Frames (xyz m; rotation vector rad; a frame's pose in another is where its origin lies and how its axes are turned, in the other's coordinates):
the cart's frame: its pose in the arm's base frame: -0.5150 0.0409 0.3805 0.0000 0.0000 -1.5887
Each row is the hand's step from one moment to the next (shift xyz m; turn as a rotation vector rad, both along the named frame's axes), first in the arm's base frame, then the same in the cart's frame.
Working: the arm's base frame: its pose in the cart's frame: 0.0317 0.5156 -0.3805 0.0000 0.0000 1.5887

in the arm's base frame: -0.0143 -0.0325 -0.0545 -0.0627 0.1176 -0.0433
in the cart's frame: 0.0328 -0.0137 -0.0545 -0.1165 -0.0648 -0.0433
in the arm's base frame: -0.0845 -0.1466 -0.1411 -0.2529 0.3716 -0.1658
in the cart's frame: 0.1481 -0.0819 -0.1411 -0.3670 -0.2595 -0.1658
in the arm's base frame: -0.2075 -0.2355 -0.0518 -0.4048 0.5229 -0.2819
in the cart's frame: 0.2392 -0.2033 -0.0518 -0.5156 -0.4141 -0.2819
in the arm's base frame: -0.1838 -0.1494 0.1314 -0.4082 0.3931 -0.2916
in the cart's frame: 0.1527 -0.1811 0.1314 -0.3857 -0.4152 -0.2916
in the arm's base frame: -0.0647 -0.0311 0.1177 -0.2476 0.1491 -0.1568
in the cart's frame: 0.0323 -0.0641 0.1177 -0.1446 -0.2502 -0.1568
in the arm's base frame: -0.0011 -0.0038 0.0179 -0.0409 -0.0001 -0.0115
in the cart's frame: 0.0038 -0.0010 0.0179 0.0008 -0.0409 -0.0115
